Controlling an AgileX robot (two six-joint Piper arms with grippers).
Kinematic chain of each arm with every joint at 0, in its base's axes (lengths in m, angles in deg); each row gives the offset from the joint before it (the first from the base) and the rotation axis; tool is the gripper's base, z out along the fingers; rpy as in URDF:
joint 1: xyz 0 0 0.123 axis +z
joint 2: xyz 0 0 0 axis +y
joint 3: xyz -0.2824 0 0.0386 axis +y
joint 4: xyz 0.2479 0 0.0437 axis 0.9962 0 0.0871
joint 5: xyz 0 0 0 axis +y
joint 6: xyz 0.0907 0 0.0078 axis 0.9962 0 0.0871
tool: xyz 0 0 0 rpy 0 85 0
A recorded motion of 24 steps. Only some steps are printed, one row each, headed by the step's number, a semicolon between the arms.
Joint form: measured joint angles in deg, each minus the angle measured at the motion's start. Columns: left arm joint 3, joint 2, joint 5, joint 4, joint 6, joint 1; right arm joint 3, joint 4, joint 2, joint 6, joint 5, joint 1.
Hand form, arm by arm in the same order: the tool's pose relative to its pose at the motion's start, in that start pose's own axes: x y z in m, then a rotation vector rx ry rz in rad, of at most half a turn. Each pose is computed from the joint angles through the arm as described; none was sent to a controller.
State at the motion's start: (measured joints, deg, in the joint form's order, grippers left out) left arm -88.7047 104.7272 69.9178 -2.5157 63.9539 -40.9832; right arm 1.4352 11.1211 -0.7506 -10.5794 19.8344 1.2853
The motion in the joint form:
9: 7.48 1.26 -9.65 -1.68 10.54 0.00; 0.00 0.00 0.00 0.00 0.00 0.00
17: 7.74 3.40 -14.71 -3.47 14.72 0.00; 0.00 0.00 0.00 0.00 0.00 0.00
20: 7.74 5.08 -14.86 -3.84 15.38 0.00; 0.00 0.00 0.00 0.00 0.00 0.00
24: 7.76 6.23 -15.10 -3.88 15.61 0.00; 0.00 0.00 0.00 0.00 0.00 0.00
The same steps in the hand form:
9: 0.0023 -0.0055 0.0394 -0.0070 -0.0270 0.1635; 0.0000 0.0000 0.0000 0.0000 0.0000 0.0000
17: -0.0028 0.0016 0.0547 -0.0445 -0.0646 0.2162; 0.0000 0.0000 0.0000 0.0000 0.0000 0.0000
20: -0.0033 0.0026 0.0662 -0.0182 -0.0600 0.2223; 0.0000 0.0000 0.0000 0.0000 0.0000 0.0000
24: -0.0033 0.0033 0.0742 -0.0031 -0.0546 0.2244; 0.0000 0.0000 0.0000 0.0000 0.0000 0.0000

